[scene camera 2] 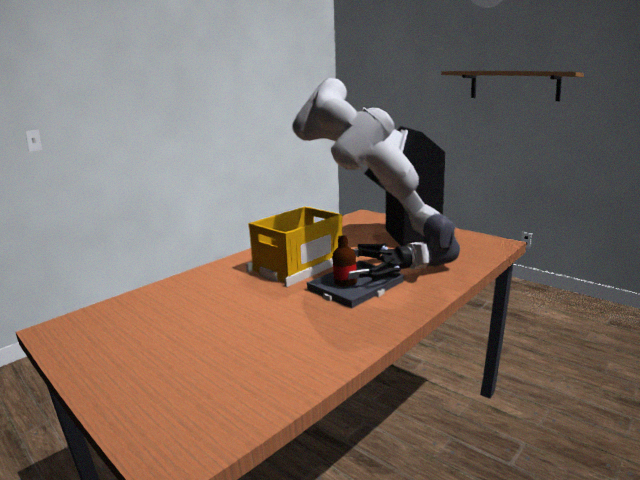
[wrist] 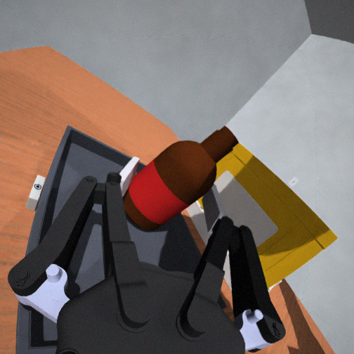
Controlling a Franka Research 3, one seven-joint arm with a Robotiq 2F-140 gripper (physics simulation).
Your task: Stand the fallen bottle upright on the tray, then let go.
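Note:
A brown bottle [scene camera 2: 344, 261] [wrist: 172, 182] with a red label stands upright in the scene view, its base at the dark grey tray [scene camera 2: 356, 298] [wrist: 75, 165]. Whether its base touches the tray floor is hard to tell, as the tray's rim hides the lowest part. My gripper [scene camera 2: 356, 262] [wrist: 171, 179] reaches in low and almost level from the right in the scene view. It is shut on the bottle, with one finger pad on each side of the body near the label.
A yellow crate [scene camera 2: 268, 258] [wrist: 300, 235] stands close behind and to the left of the tray in the scene view, with pale brackets [scene camera 2: 310, 271] at its base. The wooden table [scene camera 2: 232, 361] carries both. The robot's arm bends low over the table on the right.

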